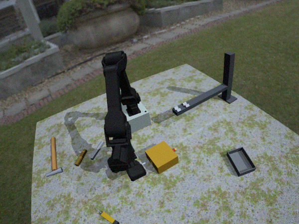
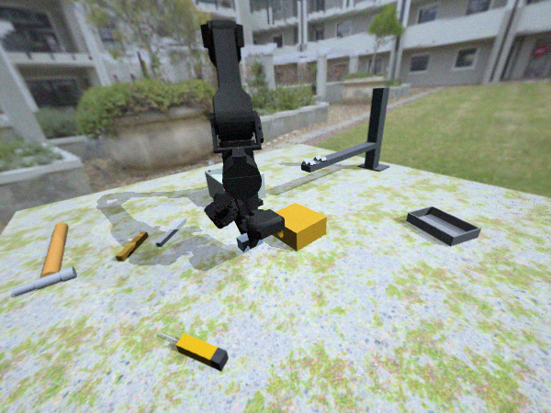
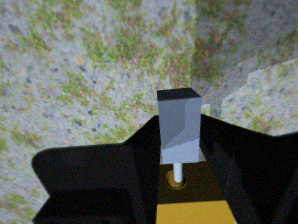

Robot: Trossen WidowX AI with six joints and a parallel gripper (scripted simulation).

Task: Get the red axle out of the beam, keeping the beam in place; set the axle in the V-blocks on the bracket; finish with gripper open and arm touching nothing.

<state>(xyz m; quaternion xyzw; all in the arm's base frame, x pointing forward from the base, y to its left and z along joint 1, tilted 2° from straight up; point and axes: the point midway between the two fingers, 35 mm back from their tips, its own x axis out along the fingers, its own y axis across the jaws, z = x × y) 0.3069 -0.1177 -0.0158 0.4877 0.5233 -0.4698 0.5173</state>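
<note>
Right now my gripper tip is 130 mm to the right of the yellow beam, 10 mm past it and 10 mm above it. The rest, counted from my gripper tip: yellow-and-black tool: 170 mm to the right, 140 mm ahead, 30 mm below; then grey bar: 220 mm behind, 130 mm to the right, 30 mm below; then grey block tool: 20 mm to the left, 10 mm above.
</note>
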